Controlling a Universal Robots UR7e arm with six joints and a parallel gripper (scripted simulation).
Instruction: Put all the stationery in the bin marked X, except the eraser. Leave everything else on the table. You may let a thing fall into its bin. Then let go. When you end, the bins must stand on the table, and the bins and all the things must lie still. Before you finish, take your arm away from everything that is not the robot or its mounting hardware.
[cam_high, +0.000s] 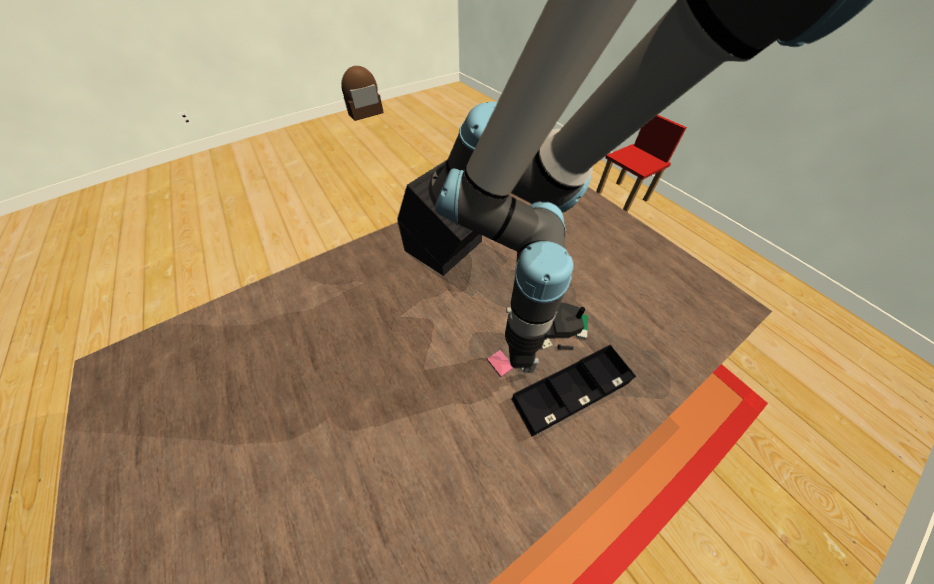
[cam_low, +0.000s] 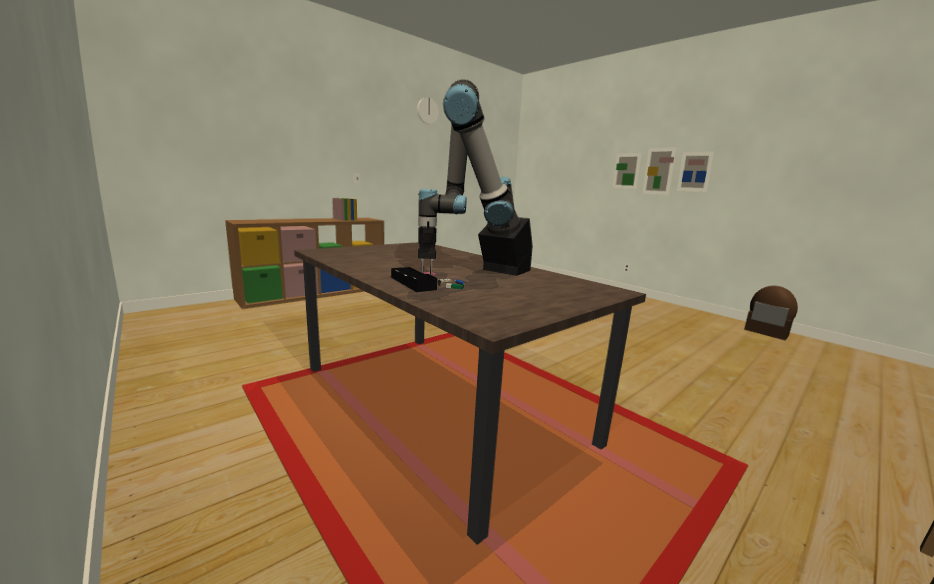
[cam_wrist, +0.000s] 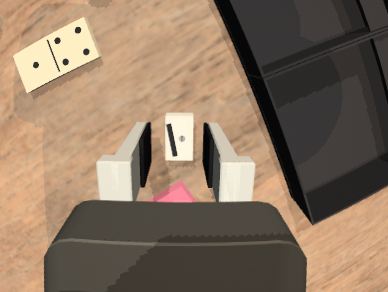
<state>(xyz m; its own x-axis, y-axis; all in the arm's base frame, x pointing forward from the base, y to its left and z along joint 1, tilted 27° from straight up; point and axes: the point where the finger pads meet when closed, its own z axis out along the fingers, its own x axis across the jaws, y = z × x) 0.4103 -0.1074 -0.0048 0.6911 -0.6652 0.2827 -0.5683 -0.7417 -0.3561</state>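
My hand is 3 cm above the pencil sharpener. From my hand the other things lie so: domino (8 cm to the left, 3 cm below, 2 cm behind); then black bolt (10 cm to the left, 3 cm below, 2 cm ahead); then pink sticky-note pad (4 cm to the right, 4 cm behind, 3 cm below).
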